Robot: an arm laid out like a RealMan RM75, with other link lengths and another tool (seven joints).
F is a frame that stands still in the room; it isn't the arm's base.
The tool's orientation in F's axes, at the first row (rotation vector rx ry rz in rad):
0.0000, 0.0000, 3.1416
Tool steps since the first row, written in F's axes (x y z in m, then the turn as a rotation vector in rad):
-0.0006, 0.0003, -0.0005, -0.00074, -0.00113, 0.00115
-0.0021, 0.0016, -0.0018, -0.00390, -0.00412, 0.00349
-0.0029, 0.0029, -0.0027, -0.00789, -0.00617, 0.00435
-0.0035, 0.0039, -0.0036, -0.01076, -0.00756, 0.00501
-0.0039, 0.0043, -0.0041, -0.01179, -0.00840, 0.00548
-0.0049, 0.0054, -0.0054, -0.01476, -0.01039, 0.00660
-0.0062, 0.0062, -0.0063, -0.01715, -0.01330, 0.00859
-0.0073, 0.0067, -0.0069, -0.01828, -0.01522, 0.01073
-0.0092, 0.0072, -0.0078, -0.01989, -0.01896, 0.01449
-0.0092, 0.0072, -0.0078, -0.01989, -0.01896, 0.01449
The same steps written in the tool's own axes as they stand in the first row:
0.0006, -0.0003, -0.0005, 0.00074, 0.00113, 0.00115
0.0021, -0.0016, -0.0018, 0.00390, 0.00412, 0.00349
0.0029, -0.0029, -0.0027, 0.00789, 0.00617, 0.00435
0.0035, -0.0039, -0.0036, 0.01076, 0.00756, 0.00501
0.0039, -0.0043, -0.0041, 0.01179, 0.00840, 0.00548
0.0049, -0.0054, -0.0054, 0.01476, 0.01039, 0.00660
0.0062, -0.0062, -0.0063, 0.01715, 0.01330, 0.00859
0.0073, -0.0067, -0.0069, 0.01828, 0.01522, 0.01073
0.0092, -0.0072, -0.0078, 0.01989, 0.01896, 0.01449
0.0092, -0.0072, -0.0078, 0.01989, 0.01896, 0.01449

